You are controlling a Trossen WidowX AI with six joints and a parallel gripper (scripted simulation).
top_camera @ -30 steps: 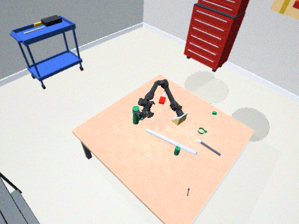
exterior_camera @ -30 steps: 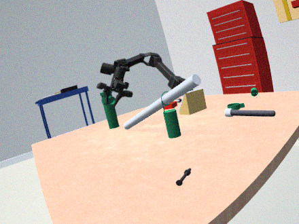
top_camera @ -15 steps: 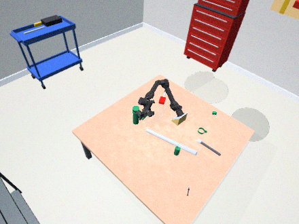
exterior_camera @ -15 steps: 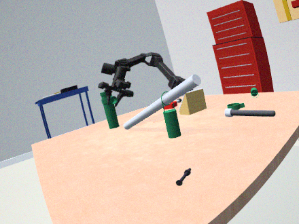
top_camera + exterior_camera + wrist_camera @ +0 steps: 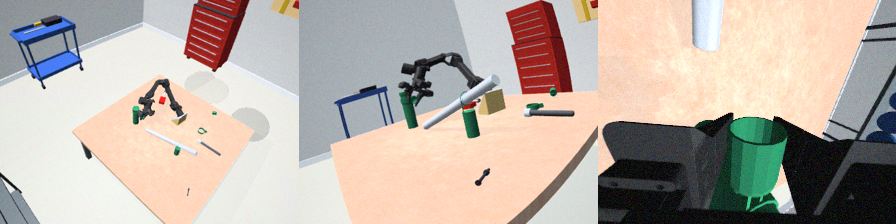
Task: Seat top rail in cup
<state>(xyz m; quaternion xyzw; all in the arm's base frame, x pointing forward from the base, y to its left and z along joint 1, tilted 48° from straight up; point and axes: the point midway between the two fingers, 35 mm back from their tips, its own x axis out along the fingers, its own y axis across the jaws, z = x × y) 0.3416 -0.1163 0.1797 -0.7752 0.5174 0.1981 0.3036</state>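
Now: gripper tip 2 cm past the green rail-end cup, 2 cm to the left of it and 3 cm below it. The rest, counted from my gripper tip: black bolt (22 cm ahead, 70 cm to the left, 12 cm below); then short green post (1 cm behind, 42 cm to the left, 2 cm below); then red object (51 cm behind, 13 cm to the right, 11 cm below).
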